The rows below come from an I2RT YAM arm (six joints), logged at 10 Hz.
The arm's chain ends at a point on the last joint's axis. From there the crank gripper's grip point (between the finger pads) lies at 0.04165 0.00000 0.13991 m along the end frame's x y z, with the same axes.
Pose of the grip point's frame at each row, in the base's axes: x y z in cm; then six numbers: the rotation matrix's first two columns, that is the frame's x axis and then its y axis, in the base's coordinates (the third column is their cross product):
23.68 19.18 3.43 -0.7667 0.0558 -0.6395 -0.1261 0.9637 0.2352
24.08 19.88 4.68 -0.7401 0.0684 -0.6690 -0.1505 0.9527 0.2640
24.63 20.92 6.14 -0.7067 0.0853 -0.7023 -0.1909 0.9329 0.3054
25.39 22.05 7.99 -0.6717 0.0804 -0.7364 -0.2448 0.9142 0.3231
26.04 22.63 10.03 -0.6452 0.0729 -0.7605 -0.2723 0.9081 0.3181
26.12 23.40 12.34 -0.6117 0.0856 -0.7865 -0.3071 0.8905 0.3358
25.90 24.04 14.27 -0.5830 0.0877 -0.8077 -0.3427 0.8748 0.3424
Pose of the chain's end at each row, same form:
18.07 15.30 16.33 -0.7667 0.0558 -0.6395 -0.1261 0.9637 0.2352
17.99 15.45 17.19 -0.7401 0.0684 -0.6690 -0.1505 0.9527 0.2640
18.04 15.67 18.06 -0.7067 0.0853 -0.7023 -0.1909 0.9329 0.3054
18.41 16.16 19.37 -0.6717 0.0804 -0.7364 -0.2448 0.9142 0.3231
18.74 16.56 21.12 -0.6452 0.0729 -0.7605 -0.2723 0.9081 0.3181
18.47 16.79 22.87 -0.6117 0.0856 -0.7865 -0.3071 0.8905 0.3358
18.02 17.01 24.35 -0.5830 0.0877 -0.8077 -0.3427 0.8748 0.3424

